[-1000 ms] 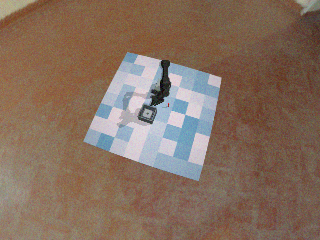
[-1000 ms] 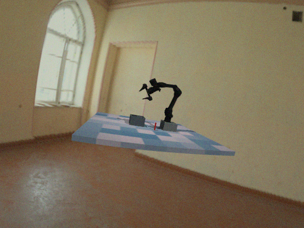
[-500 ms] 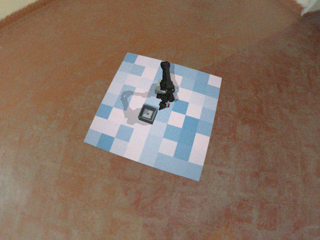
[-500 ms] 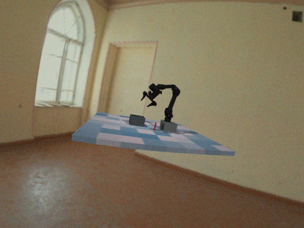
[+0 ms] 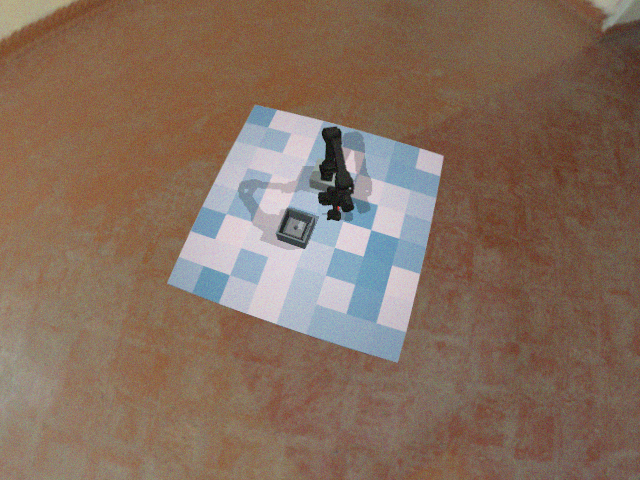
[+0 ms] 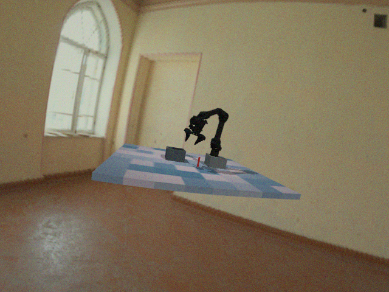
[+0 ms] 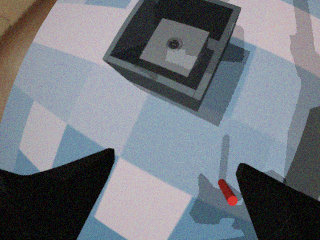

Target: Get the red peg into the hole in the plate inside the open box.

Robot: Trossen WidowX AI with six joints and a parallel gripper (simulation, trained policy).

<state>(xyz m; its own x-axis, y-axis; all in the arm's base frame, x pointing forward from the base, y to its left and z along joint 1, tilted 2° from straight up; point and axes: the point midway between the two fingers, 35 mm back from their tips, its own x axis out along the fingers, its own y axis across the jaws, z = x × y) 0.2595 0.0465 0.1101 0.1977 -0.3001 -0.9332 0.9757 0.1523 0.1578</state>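
My gripper tip is now 14 cm above the red peg, 8 cm past it and 5 cm to the right of it. Also, from my gripper tip: light grey plate: 16 cm to the right, 13 cm below, 6 cm ahead; then grey box: 16 cm to the right, 15 cm below, 6 cm ahead.
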